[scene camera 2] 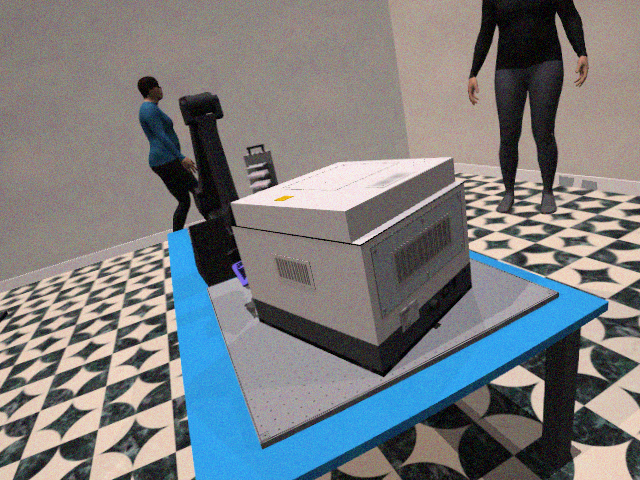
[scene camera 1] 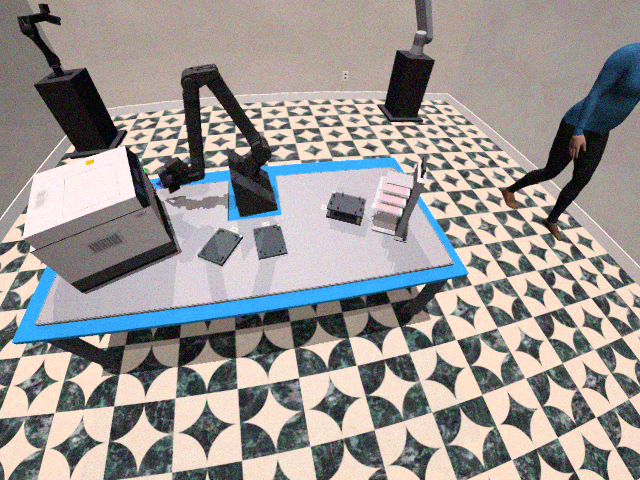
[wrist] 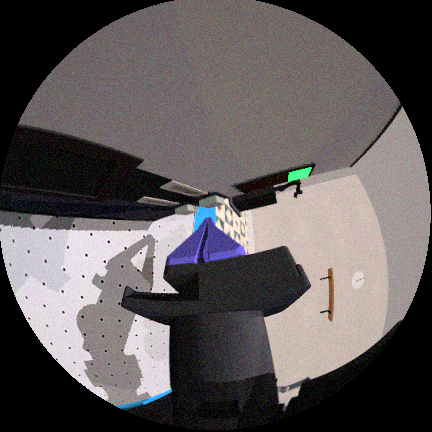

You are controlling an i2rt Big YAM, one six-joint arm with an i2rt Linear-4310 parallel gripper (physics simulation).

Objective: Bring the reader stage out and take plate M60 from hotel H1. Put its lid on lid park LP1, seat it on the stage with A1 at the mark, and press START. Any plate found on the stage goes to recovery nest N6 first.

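Places are measured from the arm's base along level axes (x left, y up, z ahead), in metres.
Pixels of known places: gripper, fingertip midpoint: (scene camera 2: 245, 285) (scene camera 1: 156, 183) (wrist: 208, 221); arm's base at its link origin: (scene camera 2: 224, 231) (scene camera 1: 246, 171).
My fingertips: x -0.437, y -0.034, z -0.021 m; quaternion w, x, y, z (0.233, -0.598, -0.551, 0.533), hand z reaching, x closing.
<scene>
For each thing: its top centre in the pictures, then the offset to it from my fingertips. Level surfaces: height alone.
- white reader at its top centre: (scene camera 2: 338, 179) (scene camera 1: 81, 183) dx -0.127, dy +0.221, dz +0.250 m
- small grey button at its top centre: (wrist: 219, 196) dx -0.011, dy +0.025, dz +0.022 m
- raised dark block at its top centre: (scene camera 1: 347, 200) dx +0.879, dy -0.025, dz +0.223 m
- blue table's at its surface level: dy -0.114 m
- grey perforated board at its surface level: dy -0.101 m
My gripper (scene camera 1: 161, 182) (scene camera 2: 239, 272) (wrist: 208, 221) is shut and empty, its purple fingertips together. It is at the dark front of the white reader (scene camera 1: 98, 206) (scene camera 2: 310, 248) (wrist: 55, 160). In the wrist view the tips point toward a small grey button (wrist: 211, 201); whether they touch it cannot be told. Another grey button (wrist: 185, 209) is left of it. Their labels are too oblique to read. No stage shows. The hotel (scene camera 1: 410, 206) (scene camera 2: 265, 156) holds several pale and pink plates. Two flat dark holders (scene camera 1: 220, 246) (scene camera 1: 270, 241) and a raised dark block (scene camera 1: 346, 201) have unreadable labels.
The arm's base (scene camera 1: 253, 193) stands at the blue table's (scene camera 1: 242, 306) back edge. The reader fills the left end of the grey perforated board (scene camera 1: 320, 268); the hotel stands at its right end. A green light (wrist: 300, 174) shows on the reader. People and two pedestal-mounted arms stand beyond the table.
</scene>
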